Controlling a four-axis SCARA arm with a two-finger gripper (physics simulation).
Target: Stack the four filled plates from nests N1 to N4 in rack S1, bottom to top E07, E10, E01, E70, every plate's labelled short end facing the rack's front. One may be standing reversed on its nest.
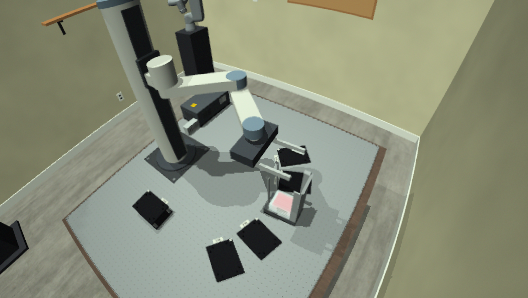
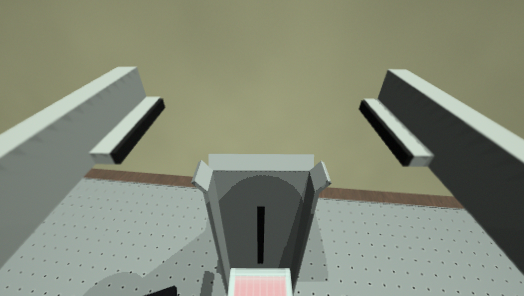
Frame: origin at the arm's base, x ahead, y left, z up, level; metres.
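Seen in the pictures: gripper, between the fingertips: (image 1: 297,164) (image 2: 262,88); arm's base, origin of its link: (image 1: 176,155).
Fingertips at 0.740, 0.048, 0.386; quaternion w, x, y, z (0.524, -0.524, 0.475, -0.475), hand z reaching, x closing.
Observation:
Offsets run from my fingertips to a thing's top centre, as dx, dy, dz. "*": to the spot under its first point.
Rack S1 {-0.030, -0.003, -0.081} (image 1: 299,200) (image 2: 235,220) stands upright, with its tall slotted back wall and side guides visible. A pink-filled clear plate {-0.024, -0.002, -0.278} (image 1: 282,202) (image 2: 260,287) lies flat inside it; how many plates are stacked there and their labels cannot be read. My gripper (image 1: 297,163) (image 2: 262,88) is open and empty, its fingers spread wide, raised above the level of the rack and on the arm's side of it. Black nests {* -0.042, -0.184, -0.361} (image 1: 259,239) {* -0.101, -0.348, -0.361} (image 1: 225,261) lie in front of the rack, with no pink plate visible on them. Their tags are too blurred to read.
More black pads {* -0.151, +0.307, -0.361} (image 1: 294,156) {* -0.061, +0.169, -0.361} (image 1: 296,181) lie behind the rack, partly hidden by the fingers and rack. Another black unit {-0.547, -0.380, -0.303} (image 1: 152,208) lies at left. A dark control box {* -0.775, +0.295, -0.264} (image 1: 207,106) sits beyond the arm's column (image 1: 145,95). A brown edge (image 1: 350,225) borders the perforated surface.

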